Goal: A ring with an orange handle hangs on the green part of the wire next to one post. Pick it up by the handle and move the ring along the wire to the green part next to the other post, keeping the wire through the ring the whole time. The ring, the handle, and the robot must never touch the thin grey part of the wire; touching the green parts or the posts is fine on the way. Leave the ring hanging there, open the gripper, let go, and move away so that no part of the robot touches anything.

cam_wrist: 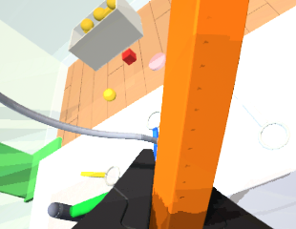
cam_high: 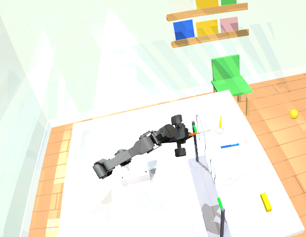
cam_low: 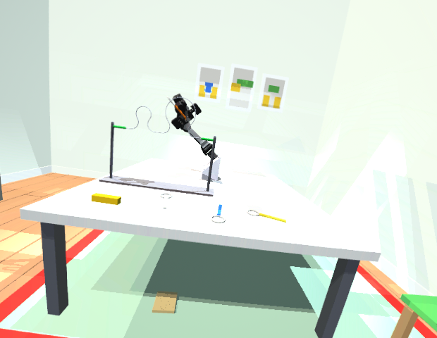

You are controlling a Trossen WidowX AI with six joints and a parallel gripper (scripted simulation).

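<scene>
My gripper tip is now 7 cm below the orange-handled ring, 6 cm to the left of it and 1 cm short of it. Also, from my gripper tip: blue-handled ring: 38 cm below, 28 cm ahead, 26 cm to the left; yellow block: 37 cm below, 34 cm ahead, 21 cm to the right; white-handled ring: 38 cm below, 21 cm ahead, 1 cm to the right.
</scene>
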